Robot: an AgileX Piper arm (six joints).
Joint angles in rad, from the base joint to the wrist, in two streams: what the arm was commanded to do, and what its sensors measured. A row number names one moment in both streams.
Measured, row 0:
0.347 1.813 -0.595 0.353 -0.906 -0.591
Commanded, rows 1 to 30:
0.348 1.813 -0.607 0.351 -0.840 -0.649
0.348 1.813 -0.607 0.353 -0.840 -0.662
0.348 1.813 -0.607 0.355 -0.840 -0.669
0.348 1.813 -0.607 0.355 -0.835 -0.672
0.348 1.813 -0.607 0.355 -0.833 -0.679
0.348 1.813 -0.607 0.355 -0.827 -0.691
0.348 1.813 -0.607 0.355 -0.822 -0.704
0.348 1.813 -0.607 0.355 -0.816 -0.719
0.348 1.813 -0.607 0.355 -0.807 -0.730
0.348 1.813 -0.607 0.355 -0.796 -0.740
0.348 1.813 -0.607 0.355 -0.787 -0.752
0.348 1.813 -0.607 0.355 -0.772 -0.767
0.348 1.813 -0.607 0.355 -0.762 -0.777
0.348 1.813 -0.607 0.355 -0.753 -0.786
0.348 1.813 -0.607 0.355 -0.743 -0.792
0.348 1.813 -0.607 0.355 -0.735 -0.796
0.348 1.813 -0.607 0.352 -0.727 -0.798
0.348 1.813 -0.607 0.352 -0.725 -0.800
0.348 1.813 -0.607 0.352 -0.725 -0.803
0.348 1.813 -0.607 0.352 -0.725 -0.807
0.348 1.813 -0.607 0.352 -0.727 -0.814
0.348 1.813 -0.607 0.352 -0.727 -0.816
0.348 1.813 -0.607 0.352 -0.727 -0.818
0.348 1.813 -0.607 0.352 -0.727 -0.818
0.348 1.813 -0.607 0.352 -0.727 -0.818
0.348 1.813 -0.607 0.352 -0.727 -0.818
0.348 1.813 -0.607 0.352 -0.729 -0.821
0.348 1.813 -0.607 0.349 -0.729 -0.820
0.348 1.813 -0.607 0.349 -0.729 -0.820
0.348 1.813 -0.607 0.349 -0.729 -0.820
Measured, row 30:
0.347 1.808 -0.616 0.332 -0.812 -0.825
